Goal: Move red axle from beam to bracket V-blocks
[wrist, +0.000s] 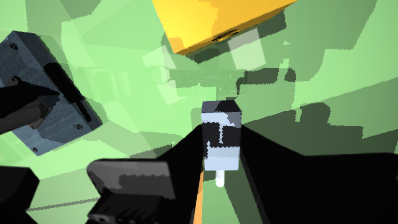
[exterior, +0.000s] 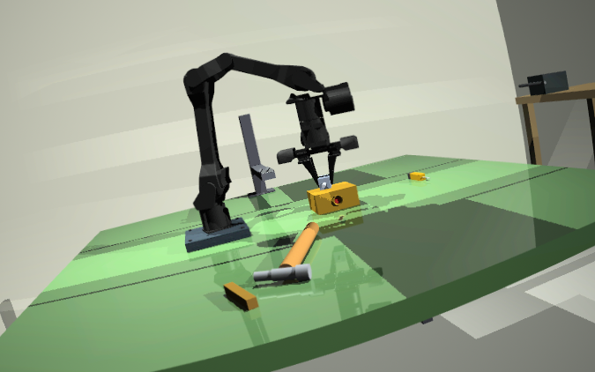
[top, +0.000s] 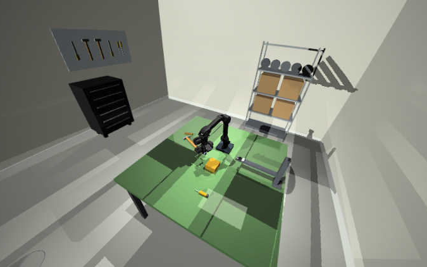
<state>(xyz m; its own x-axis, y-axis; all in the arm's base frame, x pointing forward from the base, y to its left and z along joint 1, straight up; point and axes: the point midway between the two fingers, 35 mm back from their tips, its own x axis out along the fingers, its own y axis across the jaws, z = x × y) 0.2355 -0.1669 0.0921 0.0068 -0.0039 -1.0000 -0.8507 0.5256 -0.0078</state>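
The orange beam lies 11 cm to the left of my gripper tip, 7 cm ahead of it and 5 cm below it. The rest, counted from my gripper tip: small wooden block: 33 cm behind, 30 cm to the right, 7 cm below; small grey block: 2 cm to the right, 1 cm behind, 1 cm above; screwdriver: 36 cm ahead, 10 cm to the left, 7 cm below.
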